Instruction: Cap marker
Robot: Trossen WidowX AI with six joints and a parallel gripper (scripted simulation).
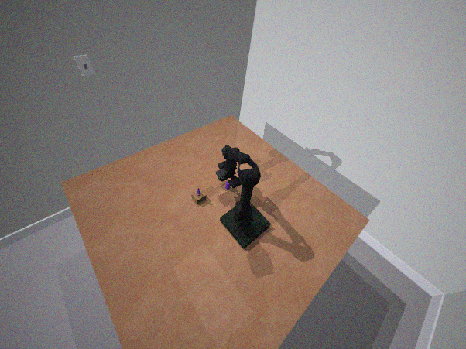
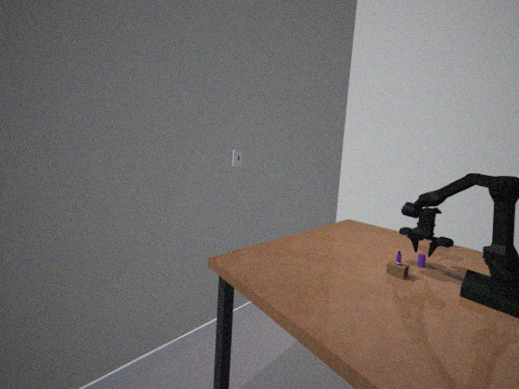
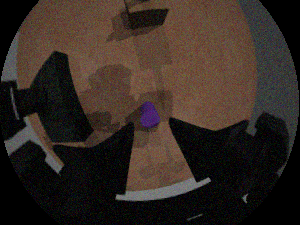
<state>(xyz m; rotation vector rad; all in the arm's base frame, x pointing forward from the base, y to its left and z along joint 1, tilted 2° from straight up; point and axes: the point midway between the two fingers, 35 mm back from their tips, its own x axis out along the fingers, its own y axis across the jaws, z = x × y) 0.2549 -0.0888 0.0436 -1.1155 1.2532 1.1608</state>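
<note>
The purple cap is 30 mm below my gripper tip. The rest, counted from my gripper tip: holder block: 190 mm to the left, 30 mm below, 30 mm ahead; marker: 190 mm to the left, 30 mm ahead, 20 mm above.
</note>
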